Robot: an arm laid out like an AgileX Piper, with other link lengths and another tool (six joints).
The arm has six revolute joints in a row. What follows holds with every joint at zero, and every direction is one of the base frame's. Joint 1 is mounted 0.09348 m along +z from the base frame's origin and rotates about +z. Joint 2 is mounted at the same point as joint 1 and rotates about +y. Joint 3 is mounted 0.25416 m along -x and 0.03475 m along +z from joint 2 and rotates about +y. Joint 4 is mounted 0.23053 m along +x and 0.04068 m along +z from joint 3 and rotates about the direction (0.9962, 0, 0.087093). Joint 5 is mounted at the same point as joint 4 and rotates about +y. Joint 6 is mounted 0.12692 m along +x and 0.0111 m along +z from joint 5 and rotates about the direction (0.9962, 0, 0.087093). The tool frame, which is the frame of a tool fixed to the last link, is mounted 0.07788 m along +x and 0.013 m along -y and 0.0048 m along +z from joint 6; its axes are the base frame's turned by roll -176.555, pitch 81.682 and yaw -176.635 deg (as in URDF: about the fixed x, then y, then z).
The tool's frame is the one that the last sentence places.
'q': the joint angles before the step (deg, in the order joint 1, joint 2, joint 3, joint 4, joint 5, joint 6). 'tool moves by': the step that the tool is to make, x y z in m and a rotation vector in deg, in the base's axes. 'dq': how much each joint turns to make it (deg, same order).
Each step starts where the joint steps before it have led.
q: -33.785, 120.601, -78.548, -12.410, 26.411, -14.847
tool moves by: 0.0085, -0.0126, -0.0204, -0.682, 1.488, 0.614
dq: -0.366, 5.533, -4.513, -1.929, -0.144, 0.250
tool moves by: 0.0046, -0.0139, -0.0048, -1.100, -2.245, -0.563
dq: -1.370, 1.938, -1.152, -0.139, -3.370, -0.072
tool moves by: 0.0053, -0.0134, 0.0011, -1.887, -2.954, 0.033
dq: -1.271, 0.995, -0.364, -0.490, -4.286, -0.175
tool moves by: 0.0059, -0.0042, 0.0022, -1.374, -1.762, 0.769
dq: -0.191, 0.373, -0.031, -0.618, -2.673, -0.028
